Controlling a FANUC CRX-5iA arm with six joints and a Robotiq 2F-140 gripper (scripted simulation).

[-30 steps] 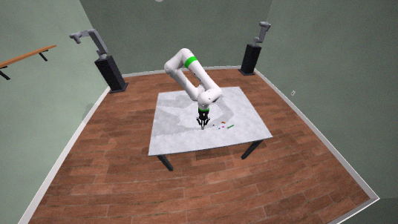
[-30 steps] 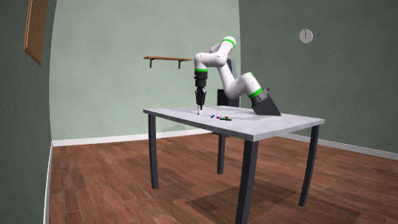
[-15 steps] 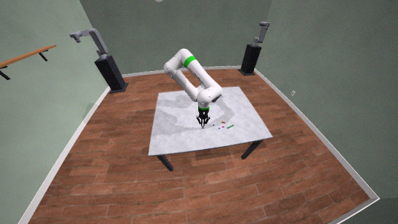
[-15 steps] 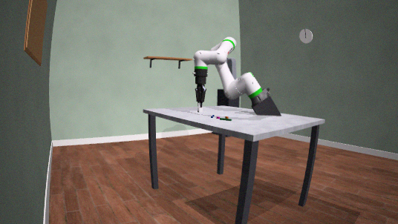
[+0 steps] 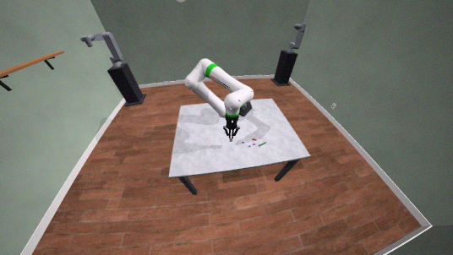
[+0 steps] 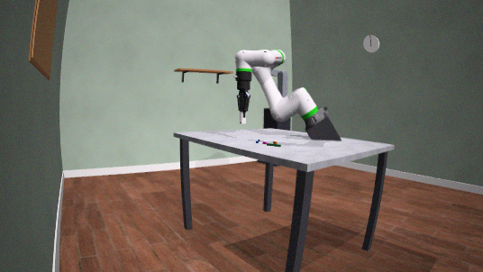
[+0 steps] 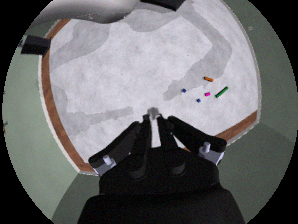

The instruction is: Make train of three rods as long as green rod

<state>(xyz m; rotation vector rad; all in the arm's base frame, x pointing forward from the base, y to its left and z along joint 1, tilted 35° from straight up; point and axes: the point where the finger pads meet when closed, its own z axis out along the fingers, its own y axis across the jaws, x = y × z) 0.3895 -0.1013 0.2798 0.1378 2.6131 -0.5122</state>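
Right now the magenta rod is 220 mm to the left of my hand, 120 mm below it and 30 mm ahead of it. The rest, counted from my hand: orange rod: 240 mm to the left, 120 mm below, 30 mm behind; then green rod: 300 mm to the left, 120 mm below, 40 mm ahead; then grey rod: 30 mm below.
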